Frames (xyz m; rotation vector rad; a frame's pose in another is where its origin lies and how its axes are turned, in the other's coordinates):
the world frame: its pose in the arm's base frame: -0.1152 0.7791 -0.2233 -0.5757 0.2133 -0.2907
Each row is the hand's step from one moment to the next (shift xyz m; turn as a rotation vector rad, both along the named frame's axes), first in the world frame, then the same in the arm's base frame.
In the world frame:
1: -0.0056 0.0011 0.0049 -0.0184 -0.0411 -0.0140
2: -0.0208 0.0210 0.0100 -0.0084 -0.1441 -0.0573
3: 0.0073 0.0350 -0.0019 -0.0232 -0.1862 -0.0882
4: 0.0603 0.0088 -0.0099 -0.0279 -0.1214 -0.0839
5: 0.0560 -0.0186 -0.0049 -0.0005 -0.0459 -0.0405
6: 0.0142 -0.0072 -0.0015 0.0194 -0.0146 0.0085
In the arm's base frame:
1: -0.0037 0.0052 0.0040 -0.0298 -0.0339 0.0138
2: -0.0123 0.0286 -0.0012 -0.0540 -0.1413 0.0351
3: 0.0137 0.0246 -0.0221 -0.0853 -0.1857 0.0352
4: 0.0556 -0.0177 -0.0201 -0.0749 -0.1301 0.0028
5: 0.0472 -0.0357 -0.0001 -0.0213 -0.0569 -0.0073
6: 0.0114 -0.0112 0.0012 0.0175 -0.0138 0.0129

